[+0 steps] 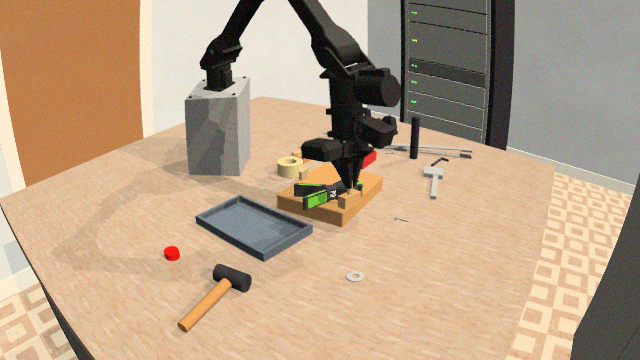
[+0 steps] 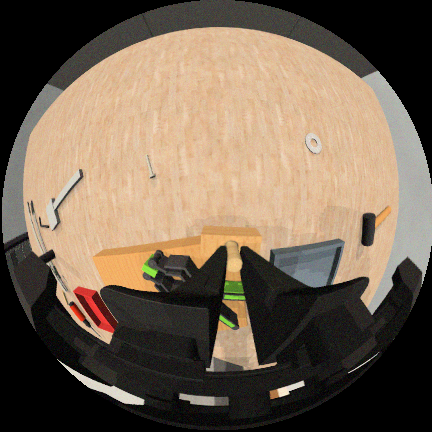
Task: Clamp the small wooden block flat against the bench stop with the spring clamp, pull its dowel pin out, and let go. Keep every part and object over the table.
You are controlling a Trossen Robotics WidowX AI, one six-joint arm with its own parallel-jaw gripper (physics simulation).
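Places are measured from the arm's base along level axes (x ahead, y left, z up), in millimetres.
Pixels of known places: gripper, between the fingertips: (image 1: 351, 187) (image 2: 232, 251); arm's base, origin of its link: (image 1: 219, 86).
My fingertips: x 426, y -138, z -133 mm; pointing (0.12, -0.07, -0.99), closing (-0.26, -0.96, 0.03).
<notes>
Ahead of a thing's pixels: the offset from my fingertips to its top centre. "spot": to the spot under its first point.
My gripper (image 1: 351, 188) (image 2: 232, 251) points down and is shut on the dowel pin {dx -2, dy +0, dz +13 mm} (image 2: 234, 260), which stands upright in the small wooden block {dx -2, dy +0, dz -12 mm} (image 1: 345, 201) (image 2: 212, 241). The block is at the near end of the thick wooden bench board {dx -81, dy +96, dz -52 mm} (image 1: 312, 209) (image 2: 122, 267); whether it touches the board is unclear. The black and green spring clamp {dx -58, dy +27, dz -27 mm} (image 1: 316, 199) (image 2: 150, 267) lies on the board right beside the block, partly hidden by the fingers. A small light wooden piece {spot: dx -148, dy +95, dz -39 mm} (image 1: 304, 173) shows at the board's back left; whether it is the bench stop is unclear.
A grey tray (image 1: 204, 223) (image 2: 339, 255) stands left of the board. Around are a mallet {dx -78, dy -333, dz -51 mm} (image 1: 207, 302) (image 2: 368, 229), washer {dx +78, dy -146, dz -82 mm} (image 1: 348, 276) (image 2: 308, 143), red cap {dx -230, dy -268, dz -71 mm} (image 1: 172, 253), screw {dx +88, dy +71, dz -76 mm} (image 1: 401, 219) (image 2: 150, 166), tape roll {dx -230, dy +171, dz -53 mm} (image 1: 286, 170), red box {dx -141, dy +322, dz -59 mm} (image 1: 369, 159) (image 2: 102, 312) and upright black cylinder {dx +10, dy +428, dz +36 mm} (image 1: 414, 138).
</notes>
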